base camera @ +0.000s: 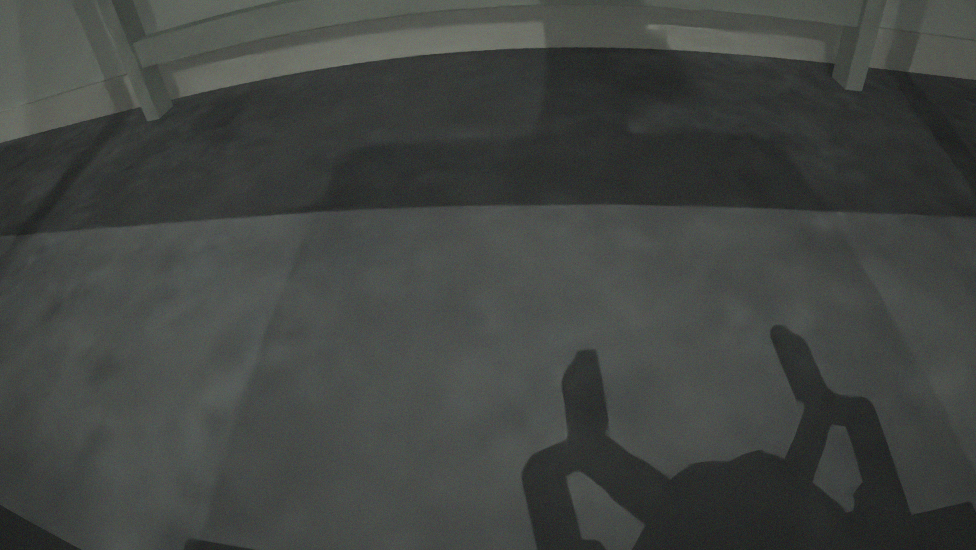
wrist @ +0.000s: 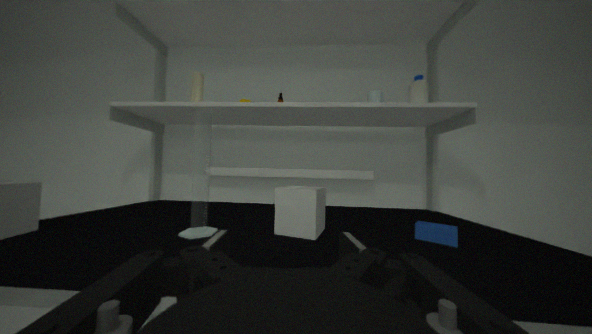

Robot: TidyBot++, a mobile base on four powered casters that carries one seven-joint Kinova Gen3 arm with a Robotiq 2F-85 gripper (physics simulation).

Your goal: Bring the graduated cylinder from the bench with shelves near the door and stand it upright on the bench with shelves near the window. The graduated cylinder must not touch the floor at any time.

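Places are measured from the arm's base along level axes (x back, y right, z up), in centimetres.
Where they show: gripper, between the fingertips: (wrist: pixel 285 243).
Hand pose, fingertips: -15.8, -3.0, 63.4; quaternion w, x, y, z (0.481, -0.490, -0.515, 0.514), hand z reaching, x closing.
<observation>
After its pixels a point has its place, as x, y, z.
The graduated cylinder (wrist: pixel 200 170) @[-52.0, -28.1, 69.1] is a tall, faint, transparent tube with a pale, flat base. It stands upright on the black top of a bench with shelves (wrist: pixel 370 225) @[-66.8, 23.7, 51.7] in the wrist view, left of the middle. Its upper end shows in front of the edge of the lower shelf. My gripper (wrist: pixel 285 243) @[-15.8, -3.0, 63.4] is open, with nothing between its fingers. The cylinder stands a little left of the left fingertip, and its base appears beyond that finger. In the base camera view the gripper shows as a dark shadow on the floor.
A white box (wrist: pixel 299 212) @[-52.3, -1.1, 58.5] stands beyond the fingers. A blue block (wrist: pixel 436 234) @[-51.1, 34.7, 54.0] lies at the right, and a pale box (wrist: pixel 18 209) @[-49.0, -71.6, 58.2] stands at the left. Bottles and small containers stand on the shelf (wrist: pixel 300 114) @[-85.4, -1.0, 95.5]. Bench legs (base camera: pixel 850 61) @[-94.0, 61.9, -34.1] (base camera: pixel 146 88) @[-101.7, -76.5, -32.0] rise from the floor.
</observation>
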